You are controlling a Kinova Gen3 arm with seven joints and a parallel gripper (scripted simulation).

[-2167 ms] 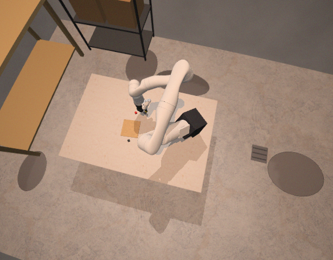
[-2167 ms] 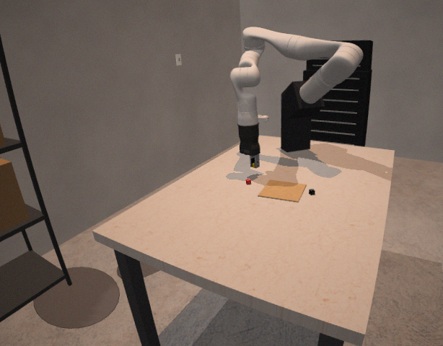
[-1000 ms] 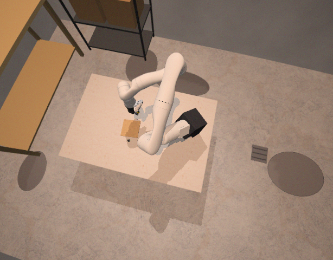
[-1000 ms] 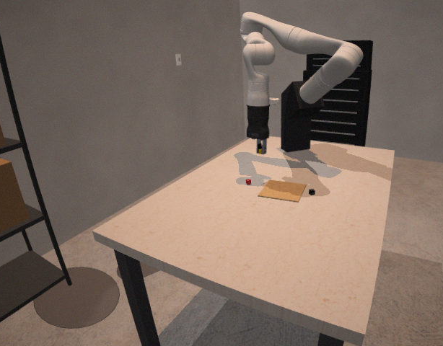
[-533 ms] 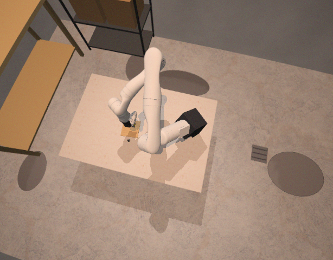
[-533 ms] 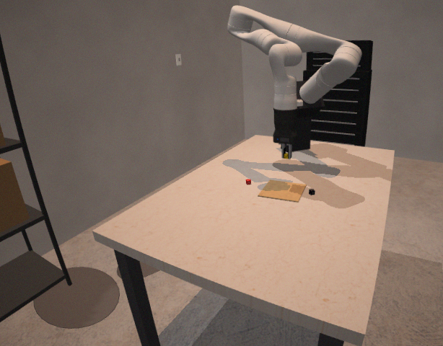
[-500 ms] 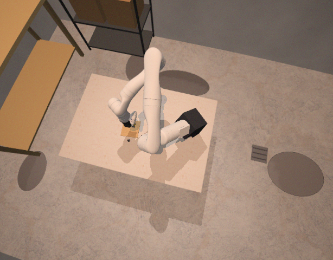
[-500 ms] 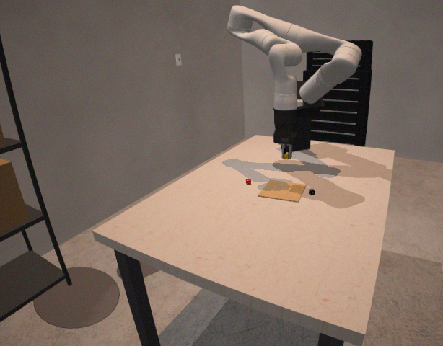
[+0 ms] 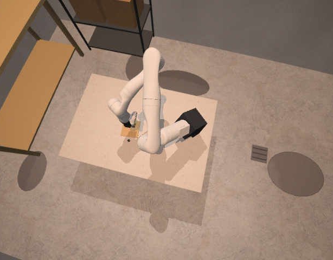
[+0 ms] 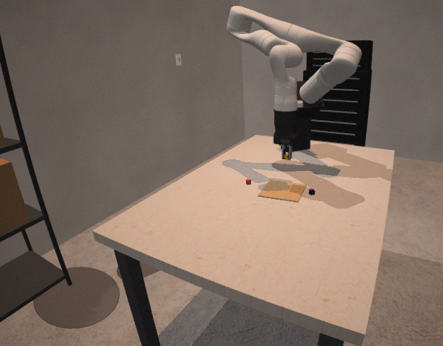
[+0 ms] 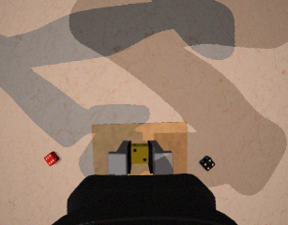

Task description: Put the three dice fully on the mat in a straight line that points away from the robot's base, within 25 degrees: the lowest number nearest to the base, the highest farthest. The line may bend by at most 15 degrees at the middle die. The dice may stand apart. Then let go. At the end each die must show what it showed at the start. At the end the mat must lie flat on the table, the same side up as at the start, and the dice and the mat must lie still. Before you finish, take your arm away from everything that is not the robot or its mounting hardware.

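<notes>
Right now the tan mat is 40 mm ahead of my hand, 20 mm to the left of it and 120 mm below it. The rest, counted from my hand: black die 10 mm behind, 110 mm to the left, 110 mm below; yellow die 10 mm below; red die 90 mm ahead, 110 mm to the right, 110 mm below.
</notes>
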